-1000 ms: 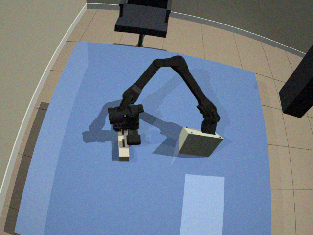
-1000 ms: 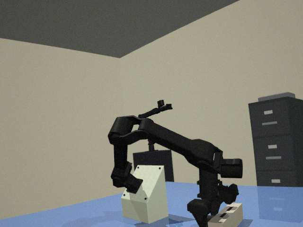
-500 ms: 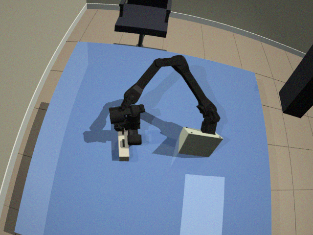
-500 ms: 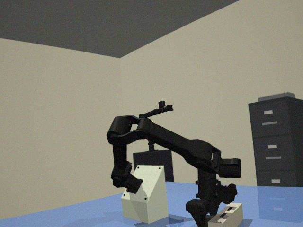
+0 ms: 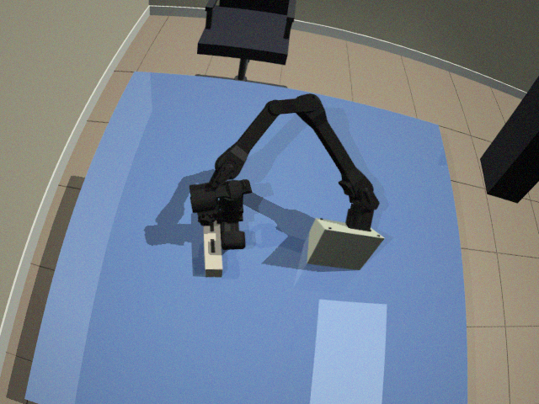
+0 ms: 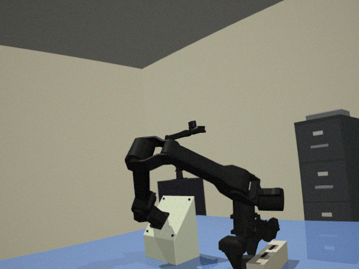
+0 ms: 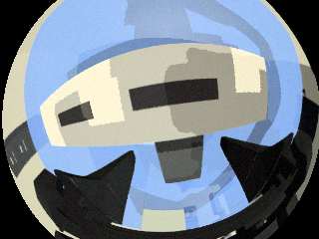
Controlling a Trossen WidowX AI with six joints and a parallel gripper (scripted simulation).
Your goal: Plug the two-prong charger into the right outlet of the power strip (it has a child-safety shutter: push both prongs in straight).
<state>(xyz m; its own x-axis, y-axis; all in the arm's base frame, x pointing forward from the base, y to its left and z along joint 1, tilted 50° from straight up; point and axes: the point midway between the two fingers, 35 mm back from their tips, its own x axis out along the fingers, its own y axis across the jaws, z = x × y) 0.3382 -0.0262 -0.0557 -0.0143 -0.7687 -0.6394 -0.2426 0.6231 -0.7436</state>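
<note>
Right now my gripper tip is 2 cm short of the dark grey charger, 1 cm to the right of it and 1 cm below it.
</note>
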